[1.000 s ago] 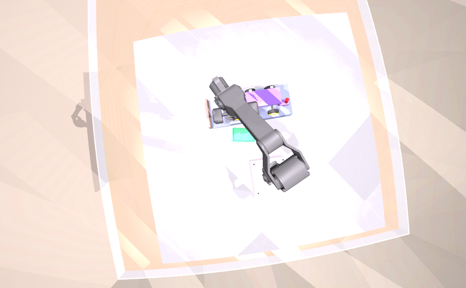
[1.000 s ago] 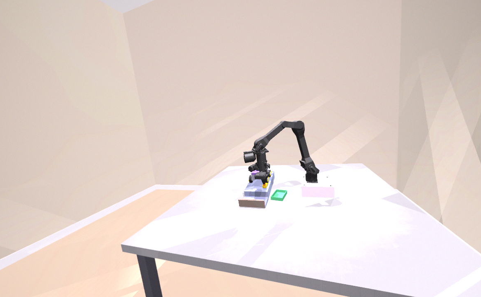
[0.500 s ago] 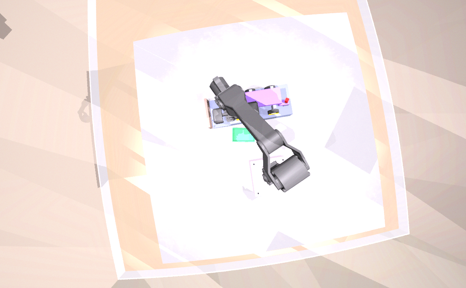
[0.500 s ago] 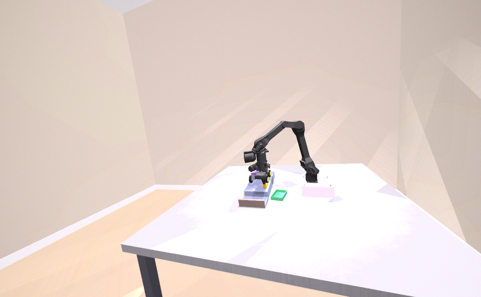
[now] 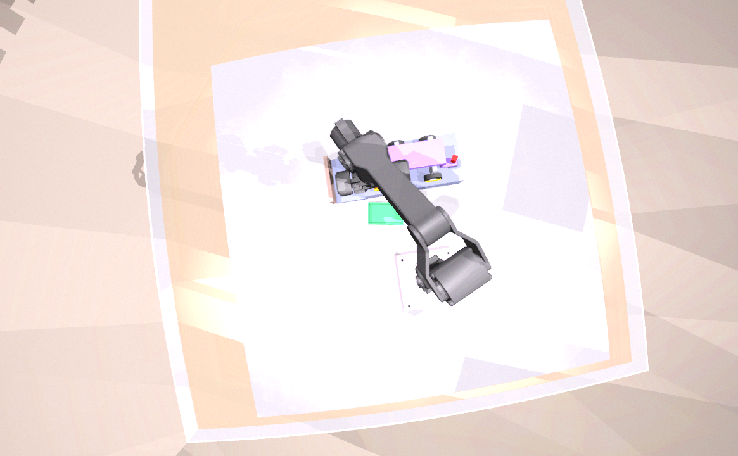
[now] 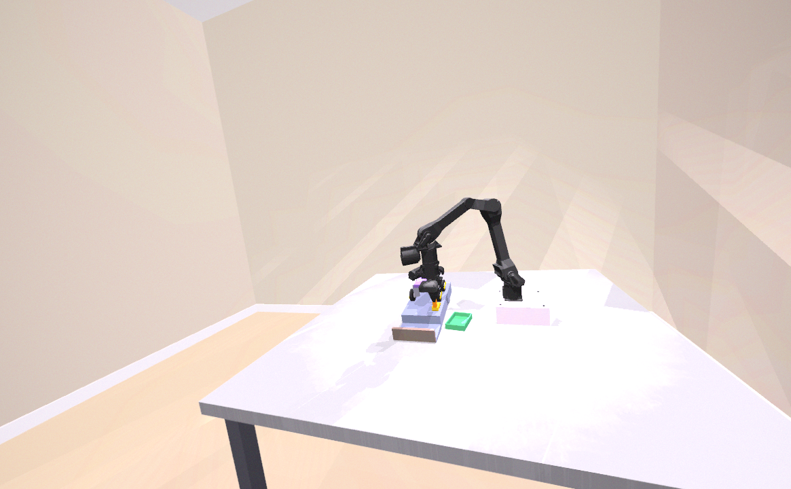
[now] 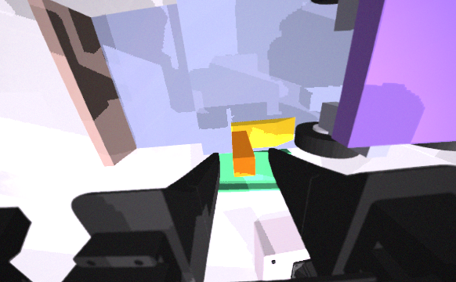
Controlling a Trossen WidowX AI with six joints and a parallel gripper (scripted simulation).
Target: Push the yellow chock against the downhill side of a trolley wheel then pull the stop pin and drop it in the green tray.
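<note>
My gripper tip is 20 mm to the left of the yellow chock and 20 mm above it. The rest, counted from my gripper tip: purple trolley: 130 mm to the right, 50 mm ahead, 10 mm above; brown stop block: 140 mm to the left, 70 mm below, 60 mm ahead; green tray: 110 mm below, 80 mm behind, 20 mm to the right.
</note>
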